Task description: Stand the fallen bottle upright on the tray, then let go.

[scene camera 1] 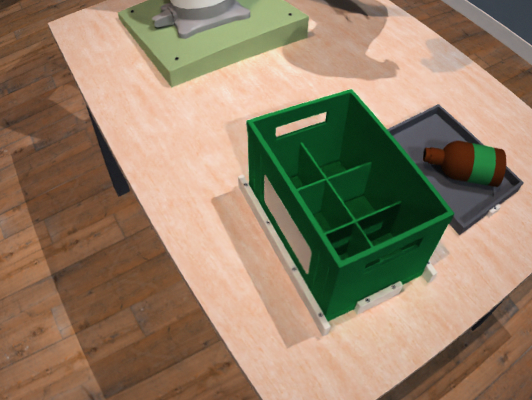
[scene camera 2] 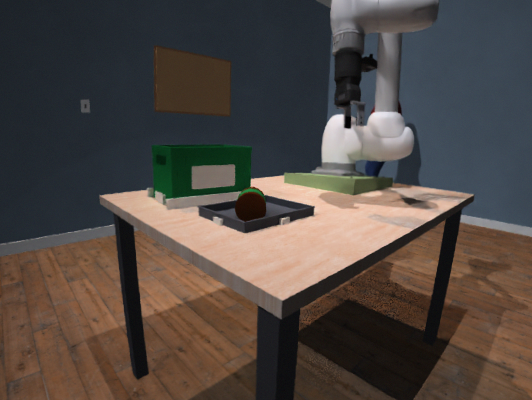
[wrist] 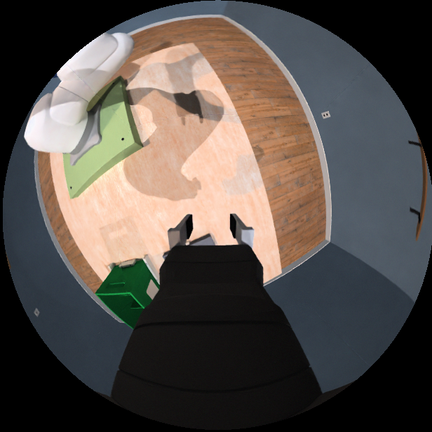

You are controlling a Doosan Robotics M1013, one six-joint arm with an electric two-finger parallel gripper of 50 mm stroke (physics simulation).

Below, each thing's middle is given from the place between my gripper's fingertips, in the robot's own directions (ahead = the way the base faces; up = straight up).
Right now the brown bottle point(scene camera 2: 251, 204) is 30 cm ahead of my hand, 8 cm to the right of it and 20 cm below it.
